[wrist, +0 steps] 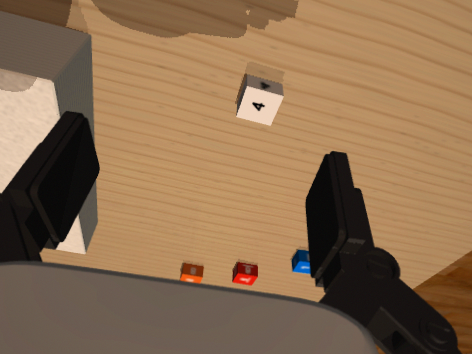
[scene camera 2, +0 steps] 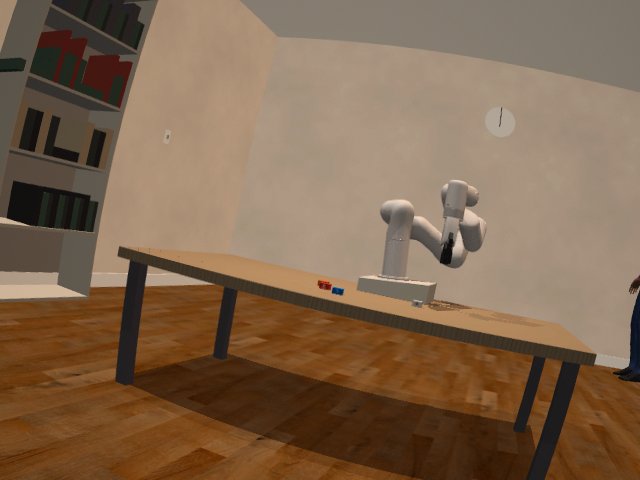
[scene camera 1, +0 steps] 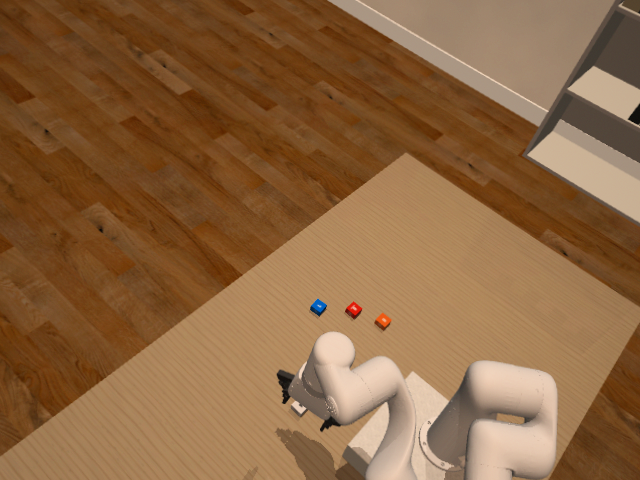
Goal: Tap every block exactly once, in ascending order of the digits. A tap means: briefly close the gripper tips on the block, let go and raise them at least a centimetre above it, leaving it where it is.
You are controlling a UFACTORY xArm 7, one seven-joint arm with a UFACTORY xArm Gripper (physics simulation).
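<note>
A white block (scene camera 1: 298,408) (scene camera 2: 417,303) (wrist: 259,106) with a black 4 stands on the table. A blue block (scene camera 1: 318,306) (scene camera 2: 337,290) (wrist: 301,262), a red block (scene camera 1: 353,310) (scene camera 2: 325,285) (wrist: 245,274) and an orange block (scene camera 1: 383,320) (wrist: 192,273) stand apart in a loose row; their digits are too small to read surely. My gripper (scene camera 1: 303,414) (scene camera 2: 446,260) (wrist: 205,158) is open and empty, well above the table. In the wrist view the white block is beyond the fingertips, and the right finger partly hides the blue block.
The arm's pale base slab (scene camera 1: 356,455) (scene camera 2: 423,291) (wrist: 77,75) stands on the wooden table (scene camera 1: 413,206) (scene camera 2: 232,273), near the white block. The arm's shadow falls on the table. A bookshelf (scene camera 1: 555,116) (scene camera 2: 77,266) stands on the floor away from the table.
</note>
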